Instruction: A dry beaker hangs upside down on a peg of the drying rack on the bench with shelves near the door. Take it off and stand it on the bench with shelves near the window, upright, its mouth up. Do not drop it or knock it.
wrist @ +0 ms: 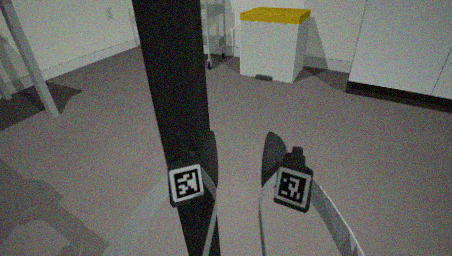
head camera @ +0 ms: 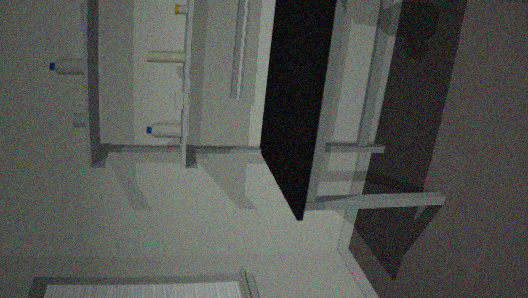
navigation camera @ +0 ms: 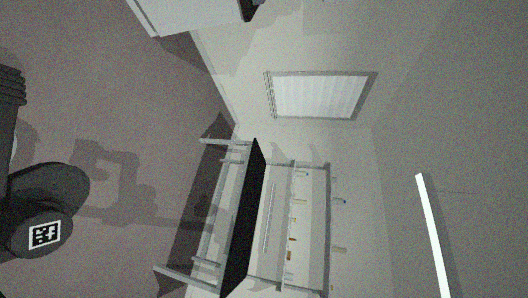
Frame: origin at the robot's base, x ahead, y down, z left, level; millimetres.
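Seen in the pictures: gripper, fingertip midpoint: [wrist: 240, 150].
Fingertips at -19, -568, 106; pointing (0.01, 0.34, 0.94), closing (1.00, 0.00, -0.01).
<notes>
A point is followed by its place in that frame, as x, y, z.
A bench with a black top [head camera: 295, 100] {-1728, -763, 230} [navigation camera: 245, 215] {-1548, -762, 557} and two shelves above it stands near a window [head camera: 145, 291] {-2487, -1422, -819} [navigation camera: 320, 95] {-2142, -1498, -978}; the views are turned sideways. Part of its top shows, with no beaker seen on that part. The hanging beaker and its drying rack cannot be made out in these views. My gripper [wrist: 240, 150] {-19, -568, 106} is open in the wrist view, its fingers apart with floor showing between them, away from the bench.
Blue-capped bottles [head camera: 70, 66] {-1979, -1751, 389} [head camera: 166, 130] {-2186, -1296, 115} and a pale cylinder [head camera: 166, 56] {-1980, -1308, 449} stand on the shelves. A white cabinet [navigation camera: 192, 15] {-750, -514, -966} is at the navigation view's top. The wrist view shows a yellow-lidded bin [wrist: 272, 47] {189, -237, 1629}, a cabinet [wrist: 400, 45] {844, -353, 1277} and the dark mast [wrist: 172, 65] {-65, -633, 116}.
</notes>
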